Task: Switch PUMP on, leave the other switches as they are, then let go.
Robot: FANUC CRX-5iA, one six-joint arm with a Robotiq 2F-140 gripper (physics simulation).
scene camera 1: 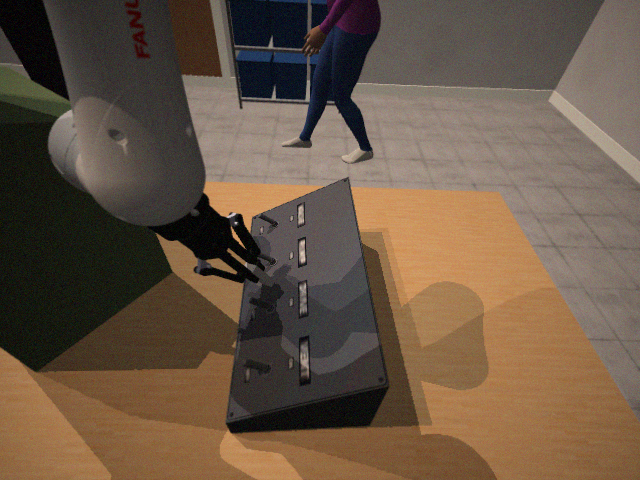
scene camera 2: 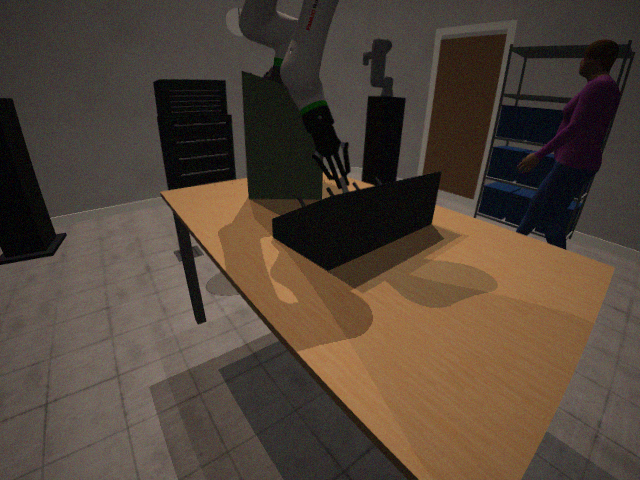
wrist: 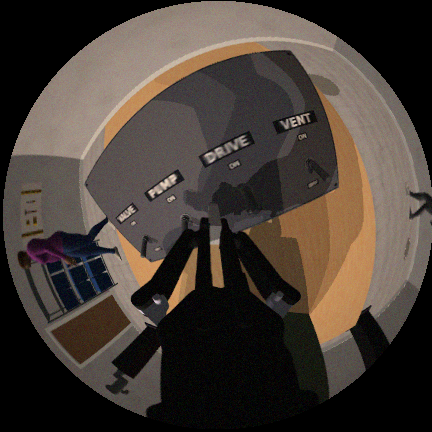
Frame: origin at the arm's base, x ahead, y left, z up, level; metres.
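Where they show: gripper, fingertip midpoint: [scene camera 1: 268, 282] [wrist: 212, 210]; arm's base at its link origin: [scene camera 2: 283, 85].
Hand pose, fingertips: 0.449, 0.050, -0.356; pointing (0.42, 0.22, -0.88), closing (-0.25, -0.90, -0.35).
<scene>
Things, the pixels of their top centre, and the offset from my fingertips, as dx, dy, dz. Level surfaces: height alone.
- PUMP lever at its top centre: [wrist: 179, 231] [scene camera 1: 263, 251] -0.022, +0.049, +0.040
- VALVE lever at its top centre: [wrist: 137, 249] [scene camera 1: 266, 213] -0.050, +0.165, +0.040
- DRIVE lever at its top centre: [wrist: 250, 200] [scene camera 1: 259, 298] +0.006, -0.068, +0.040
- VENT lever at its top centre: [wrist: 324, 167] [scene camera 1: 254, 360] +0.034, -0.185, +0.040
- wooden table at its surface level: dz -0.091
The dark sloped switch panel [scene camera 1: 330, 222] [scene camera 2: 356, 222] [wrist: 150, 130] stands on the table. From far to near in scene camera 1 are VALVE, PUMP, DRIVE and VENT. The PUMP lever [scene camera 1: 267, 259] [wrist: 185, 219] leans to the panel's lower edge, like the VALVE lever [scene camera 1: 268, 220] [wrist: 144, 247], DRIVE lever [scene camera 1: 262, 303] and VENT lever [scene camera 1: 256, 366] [wrist: 317, 169]. A finger partly hides the PUMP lever in the wrist view. My gripper [scene camera 1: 266, 279] [scene camera 2: 344, 186] [wrist: 212, 210] is shut and empty, low over the panel between the PUMP and DRIVE levers, closer to PUMP. Contact cannot be told.
The wooden table [scene camera 1: 444, 222] [scene camera 2: 465, 330] carries the panel. A tall dark green block [scene camera 1: 67, 248] [scene camera 2: 279, 149] stands beside the arm. A person [scene camera 1: 341, 67] [scene camera 2: 578, 134] [wrist: 65, 247] is beyond the table, near a shelf rack with blue bins.
</scene>
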